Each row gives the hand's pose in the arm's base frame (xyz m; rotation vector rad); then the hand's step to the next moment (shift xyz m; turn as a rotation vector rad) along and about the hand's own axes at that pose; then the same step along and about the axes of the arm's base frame.
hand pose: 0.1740 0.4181 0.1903 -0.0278 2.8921 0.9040
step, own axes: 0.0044 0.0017 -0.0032 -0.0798 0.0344 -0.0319
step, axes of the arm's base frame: -0.0048 -0.0004 0.0031 0.0743 0.0089 0.0544
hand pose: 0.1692 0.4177 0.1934 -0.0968 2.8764 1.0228
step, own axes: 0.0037 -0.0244 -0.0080 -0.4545 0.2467 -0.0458
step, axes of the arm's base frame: -0.0020 -0.0241 -0.0095 0.4272 0.1758 0.2369
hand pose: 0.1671 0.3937 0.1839 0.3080 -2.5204 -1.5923
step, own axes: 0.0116 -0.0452 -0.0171 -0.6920 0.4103 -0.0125
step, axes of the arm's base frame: -0.0030 -0.0367 -0.0334 0.6340 0.3323 0.3675
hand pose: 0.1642 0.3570 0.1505 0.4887 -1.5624 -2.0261
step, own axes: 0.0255 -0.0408 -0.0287 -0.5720 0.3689 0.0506
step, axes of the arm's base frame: -0.0113 -0.0299 -0.0460 0.4944 0.3160 0.3486
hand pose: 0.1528 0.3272 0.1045 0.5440 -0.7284 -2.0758
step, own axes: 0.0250 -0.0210 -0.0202 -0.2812 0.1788 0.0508
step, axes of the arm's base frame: -0.0135 -0.0169 -0.0317 0.2258 0.1643 0.1888
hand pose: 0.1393 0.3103 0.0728 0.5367 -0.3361 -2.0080
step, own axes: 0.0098 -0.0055 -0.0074 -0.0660 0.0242 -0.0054
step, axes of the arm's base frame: -0.0045 -0.0061 -0.0111 0.0483 0.0468 0.0214
